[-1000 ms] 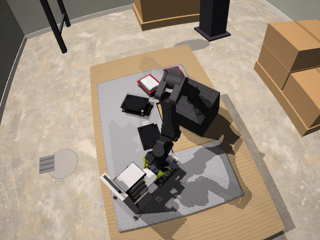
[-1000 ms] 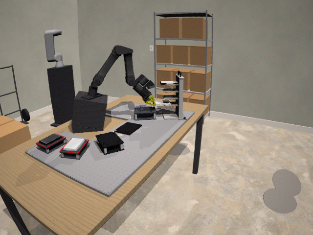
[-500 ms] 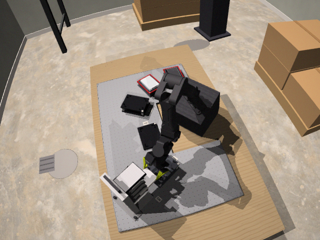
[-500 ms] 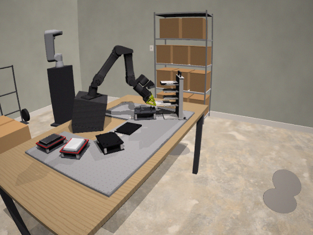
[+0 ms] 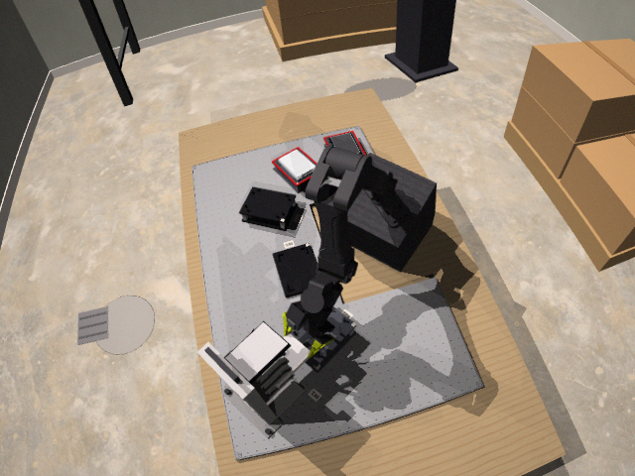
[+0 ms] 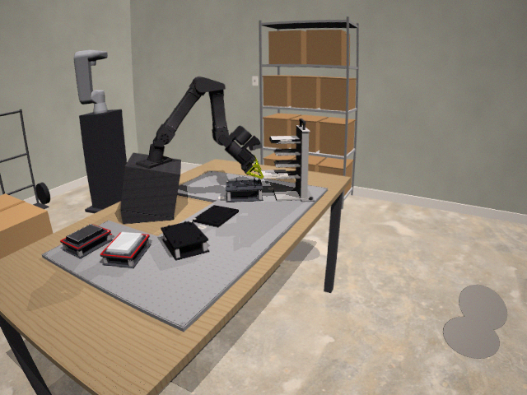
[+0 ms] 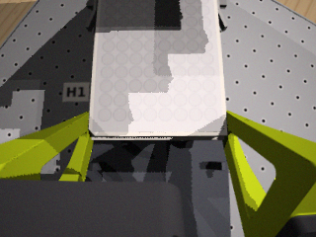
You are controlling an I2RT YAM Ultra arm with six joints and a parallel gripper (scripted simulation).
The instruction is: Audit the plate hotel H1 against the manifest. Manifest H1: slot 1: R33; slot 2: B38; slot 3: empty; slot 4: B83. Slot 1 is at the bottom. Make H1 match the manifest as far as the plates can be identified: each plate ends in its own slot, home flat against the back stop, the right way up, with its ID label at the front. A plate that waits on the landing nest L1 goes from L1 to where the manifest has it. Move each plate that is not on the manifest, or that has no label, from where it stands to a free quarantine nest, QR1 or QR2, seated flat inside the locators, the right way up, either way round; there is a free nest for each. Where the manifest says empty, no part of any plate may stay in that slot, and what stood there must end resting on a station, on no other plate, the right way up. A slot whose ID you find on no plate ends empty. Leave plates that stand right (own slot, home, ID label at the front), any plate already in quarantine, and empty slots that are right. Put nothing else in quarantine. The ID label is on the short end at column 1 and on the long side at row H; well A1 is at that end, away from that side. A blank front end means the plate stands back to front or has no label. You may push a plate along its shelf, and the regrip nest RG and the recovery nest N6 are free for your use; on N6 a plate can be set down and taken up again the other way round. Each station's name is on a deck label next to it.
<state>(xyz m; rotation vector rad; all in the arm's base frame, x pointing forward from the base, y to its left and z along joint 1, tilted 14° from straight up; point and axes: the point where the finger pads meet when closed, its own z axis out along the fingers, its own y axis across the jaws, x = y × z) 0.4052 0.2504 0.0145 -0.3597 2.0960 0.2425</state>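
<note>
Right now my hand is 70 mm past the regrip nest, 30 mm to the left of it and 50 mm above it. Also, from my hand: RG deck label (170 mm behind, 60 mm to the right, 110 mm below); then hotel upright post (170 mm ahead, 70 mm to the left, 50 mm above); then H1 deck label (20 mm ahead, 110 mm to the left, 110 mm below).
</note>
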